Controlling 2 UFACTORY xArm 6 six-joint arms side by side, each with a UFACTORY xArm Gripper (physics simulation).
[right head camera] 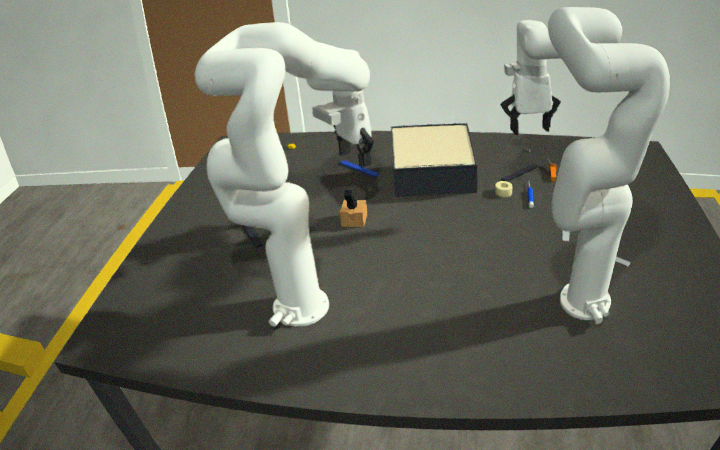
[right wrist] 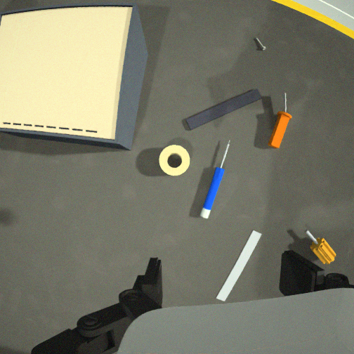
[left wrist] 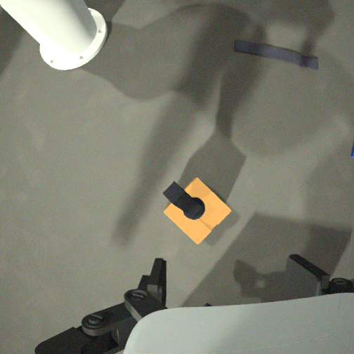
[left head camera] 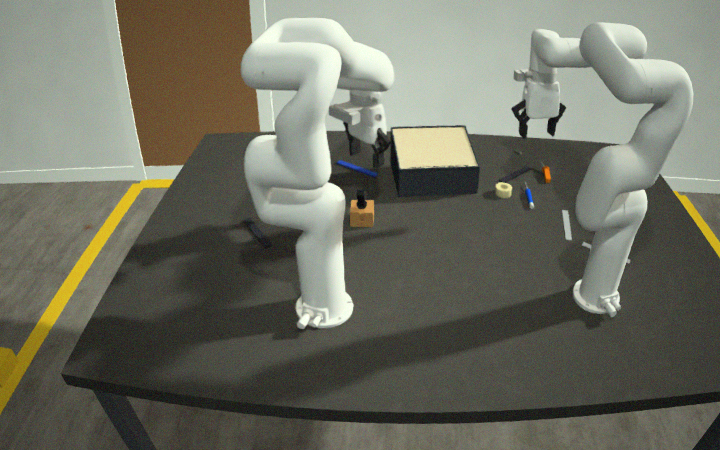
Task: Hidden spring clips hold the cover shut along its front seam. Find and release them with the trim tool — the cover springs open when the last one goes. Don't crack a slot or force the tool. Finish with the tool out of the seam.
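Places are measured from the left arm's base along level axes (x ahead, y left, z up), in metres.
Pixels of known places: left gripper, fingertip midpoint: (right head camera: pixel 355 159) (left head camera: pixel 366 159); right gripper, fingertip midpoint: (right head camera: pixel 530 131) (left head camera: pixel 536 135); left arm's base, link origin: (right head camera: pixel 301 307) (left head camera: pixel 324 308); right arm's base, link origin: (right head camera: pixel 585 301) (left head camera: pixel 595 296).
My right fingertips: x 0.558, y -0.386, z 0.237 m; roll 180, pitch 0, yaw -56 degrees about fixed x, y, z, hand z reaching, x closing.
Observation:
Ahead of a thing's pixels: the offset from my right fingertips to its middle. "pt": to the spot under its first point.
The dark box @(dx +0.073, dy +0.304, dz -0.169 m) (left head camera: pixel 438 181) (right head camera: pixel 436 180) (right wrist: pixel 137 85) carries a flat cream cover @(dx +0.076, dy +0.305, dz -0.127 m) (left head camera: pixel 435 147) (right head camera: pixel 432 145) (right wrist: pixel 60 70) that is down. A row of dark dashes (right wrist: pixel 50 127) runs along the cover's front edge in the right wrist view. An orange block @(pt dx -0.233, dy +0.417, dz -0.209 m) (left head camera: pixel 362 217) (right head camera: pixel 353 216) (left wrist: pixel 212 207) stands front-left of the box with a black handle @(dx -0.221, dy +0.424, dz -0.171 m) (left head camera: pixel 361 200) (right head camera: pixel 349 199) (left wrist: pixel 193 208) upright in it; its lower part is hidden. My left gripper (left head camera: pixel 364 157) (right head camera: pixel 354 157) (left wrist: pixel 227 277) is open and empty, above the table left of the box. My right gripper (left head camera: pixel 537 132) (right head camera: pixel 530 128) (right wrist: pixel 222 275) is open and empty, high at the right.
A blue strip @(dx +0.052, dy +0.543, dz -0.234 m) (left head camera: pixel 356 168) (right head camera: pixel 359 168) lies left of the box. Right of it lie a cream ring (right wrist: pixel 163 160), dark bar (right wrist: pixel 223 109), blue-handled tool (right wrist: pixel 214 189), orange-handled tool (right wrist: pixel 280 131), white strip (right wrist: pixel 239 266), yellow piece (right wrist: pixel 323 250) and screw (right wrist: pixel 260 44). Another dark bar (left wrist: pixel 276 54) lies farther left.

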